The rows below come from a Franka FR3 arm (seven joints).
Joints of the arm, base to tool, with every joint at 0 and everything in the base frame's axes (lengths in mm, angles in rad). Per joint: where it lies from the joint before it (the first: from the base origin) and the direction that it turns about. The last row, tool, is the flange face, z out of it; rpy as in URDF.
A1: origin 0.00 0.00 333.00 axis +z
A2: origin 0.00 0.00 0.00 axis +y
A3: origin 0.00 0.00 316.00 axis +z
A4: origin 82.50 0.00 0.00 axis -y
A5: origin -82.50 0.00 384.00 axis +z
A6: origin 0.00 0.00 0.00 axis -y
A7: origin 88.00 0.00 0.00 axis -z
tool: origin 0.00 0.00 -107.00 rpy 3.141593 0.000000 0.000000
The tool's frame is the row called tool.
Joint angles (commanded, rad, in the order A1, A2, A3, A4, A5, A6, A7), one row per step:
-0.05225 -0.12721 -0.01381 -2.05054 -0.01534 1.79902 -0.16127
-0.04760 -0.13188 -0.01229 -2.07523 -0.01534 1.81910 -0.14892
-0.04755 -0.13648 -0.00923 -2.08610 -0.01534 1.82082 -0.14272
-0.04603 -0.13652 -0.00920 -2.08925 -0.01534 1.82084 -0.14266
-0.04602 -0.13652 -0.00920 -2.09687 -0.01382 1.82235 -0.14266
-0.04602 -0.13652 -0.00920 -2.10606 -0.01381 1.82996 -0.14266
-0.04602 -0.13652 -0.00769 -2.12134 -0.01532 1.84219 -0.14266
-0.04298 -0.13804 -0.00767 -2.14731 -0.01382 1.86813 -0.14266
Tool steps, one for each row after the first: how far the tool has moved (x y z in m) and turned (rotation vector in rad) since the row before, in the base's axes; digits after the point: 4 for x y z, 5 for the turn. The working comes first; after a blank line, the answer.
Tool pose at each row, in the base's axes (x y z in m, rotation vector in rad; the steps are taken from these numbers as rounded here):
0.5035 -0.0348 0.4847 -3.13034 -0.15638 0.19612
0.5010 -0.0315 0.4771 -3.13200 -0.14721 0.19611
0.4987 -0.0297 0.4745 3.13132 0.14236 -0.20323
0.4981 -0.0289 0.4731 3.13110 0.14472 -0.20806
0.4969 -0.0287 0.4697 -3.12895 -0.14400 0.21725
0.4961 -0.0287 0.4660 -3.12857 -0.14415 0.21970
0.4946 -0.0279 0.4599 -3.12942 -0.14759 0.22479
0.4923 -0.0261 0.4507 -3.12821 -0.15206 0.22215

-0.0025 0.0033 -0.0076 -0.00157 -0.00013 -0.00580
-0.0023 0.0018 -0.0026 -0.00087 0.00452 -0.00303
-0.0006 0.0008 -0.0014 0.00016 0.00308 0.00149
-0.0012 0.0002 -0.0034 0.00175 0.00602 -0.00053
-0.0008 0.0000 -0.0037 0.00014 0.00158 0.00009
-0.0015 0.0008 -0.0061 -0.00136 0.00313 0.00226
-0.0023 0.0018 -0.0092 0.00146 -0.00157 0.00279

